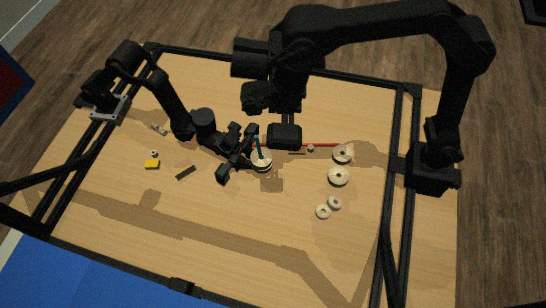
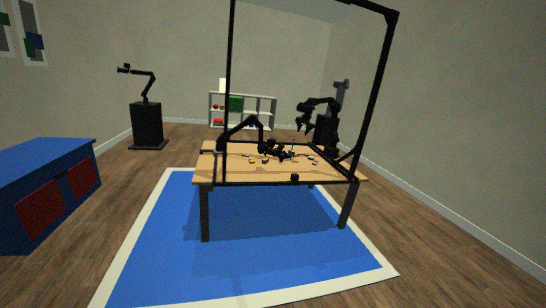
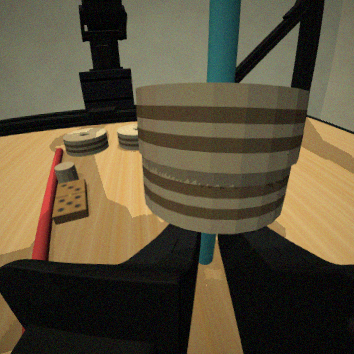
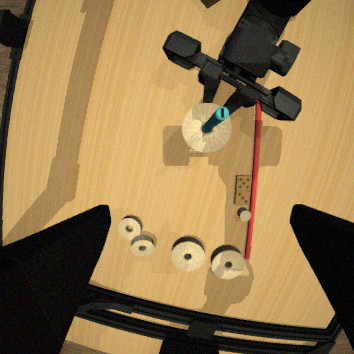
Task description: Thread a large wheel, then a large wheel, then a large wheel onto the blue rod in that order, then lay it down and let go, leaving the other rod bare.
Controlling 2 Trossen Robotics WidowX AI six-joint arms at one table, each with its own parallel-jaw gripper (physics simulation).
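Pixels of known places: left gripper, fingertip midpoint: [image 1: 265,167] [image 2: 291,156] [image 3: 207,206] [image 4: 200,134]; right gripper, fingertip midpoint: [image 2: 301,133] [image 4: 201,213]; left arm's base, link origin: [image 1: 108,105] [image 2: 220,150]; right arm's base, link origin: [image 1: 434,160] [image 2: 332,147] [image 3: 106,69].
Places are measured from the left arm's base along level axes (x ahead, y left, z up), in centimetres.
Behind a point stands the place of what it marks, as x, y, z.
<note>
My left gripper [image 1: 251,154] [image 2: 288,156] {54.7, -14.3, -0.4} [image 3: 209,245] is shut on the blue rod [image 1: 258,144] {54.1, -14.5, 11.5} [image 3: 223,40] {53.5, -14.0, 6.5} [image 4: 216,119] {54.3, -14.4, 13.9}, low on it, and holds it upright. Two large wheels [image 1: 261,161] {54.4, -15.5, 4.9} [image 3: 220,155] {51.4, -13.0, 3.8} [image 4: 195,135] {55.2, -15.3, 4.8} are stacked on the rod just above the fingers; the rod's top stands out above them. My right gripper [image 2: 304,131] {59.4, -15.1, 19.0} [image 4: 201,213] {59.4, -15.1, 19.0} is open and empty, high above the table. Two more large wheels, one [image 1: 342,154] {75.0, -5.5, -3.3} [image 3: 85,141] {72.1, -6.4, -1.9} [image 4: 228,263] {75.3, -5.6, -2.8} and another [image 1: 338,175] {74.4, -12.5, -2.8} [image 4: 188,255] {74.8, -12.7, -2.8}, lie flat. The red rod [image 1: 322,145] {69.1, -3.6, -2.9} [image 3: 47,210] {60.3, -4.7, -2.8} [image 4: 255,185] {61.0, -4.2, -2.7} lies bare on the table.
Two small wheels, one [image 1: 334,202] {73.9, -21.3, -1.3} [image 4: 142,246] {74.5, -20.7, -2.8} and another [image 1: 323,211] {71.7, -22.9, -3.0} [image 4: 130,227] {71.1, -22.7, -2.5}, lie near the large ones. A domino [image 3: 71,200] {61.1, -6.3, -2.9} [image 4: 243,189] {61.9, -6.0, -2.9} and a small cylinder [image 1: 310,148] {65.9, -5.7, -1.9} [image 4: 244,214] {65.7, -5.2, -1.9} lie beside the red rod. A yellow block [image 1: 152,164] {22.0, -17.3, -2.2} and dark block [image 1: 185,172] {32.7, -18.4, -1.9} lie at the left.
</note>
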